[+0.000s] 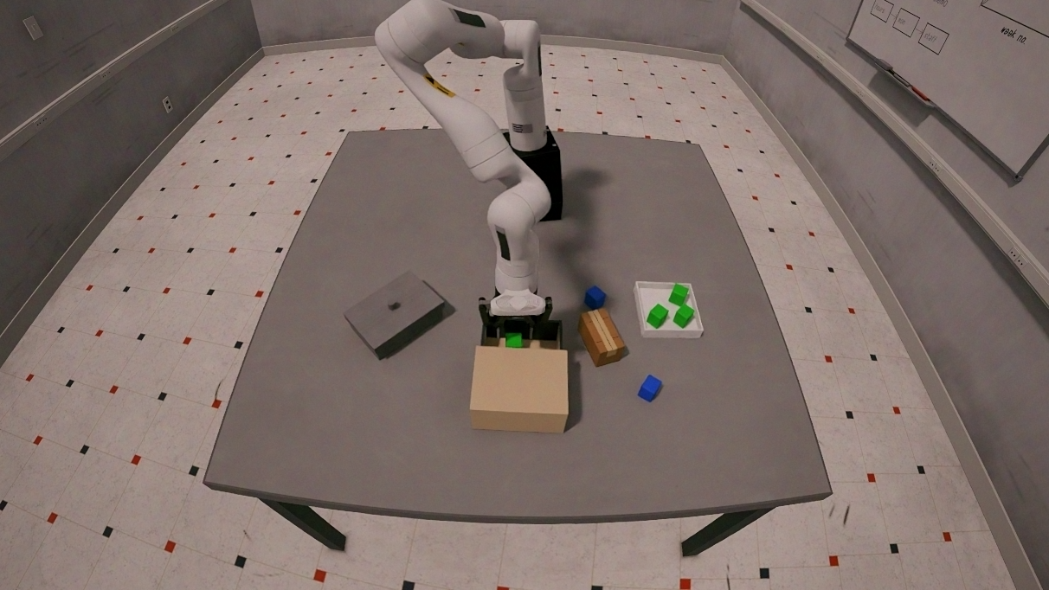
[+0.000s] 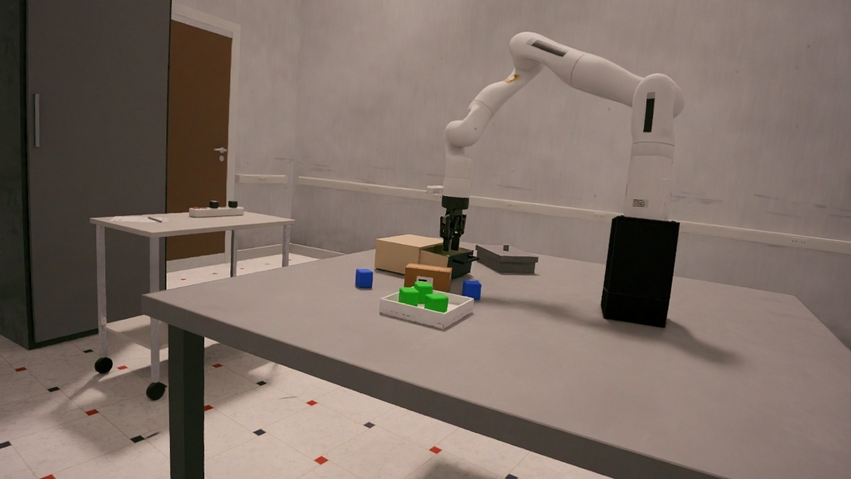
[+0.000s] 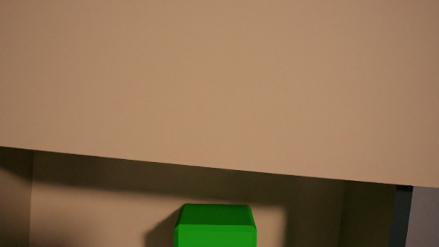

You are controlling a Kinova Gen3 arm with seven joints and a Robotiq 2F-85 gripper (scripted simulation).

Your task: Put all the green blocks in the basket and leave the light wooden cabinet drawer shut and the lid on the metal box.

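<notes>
Now: hand 50 mm above the drawer, 20 mm to the right of it and 10 mm short of it. Also, from my hand: light wooden cabinet 60 mm ahead, 40 mm below, 30 mm to the left; then brown cardboard box 180 mm to the left, 70 mm behind, 50 mm below; then lid 270 mm to the right, 30 mm below, 20 mm behind.
</notes>
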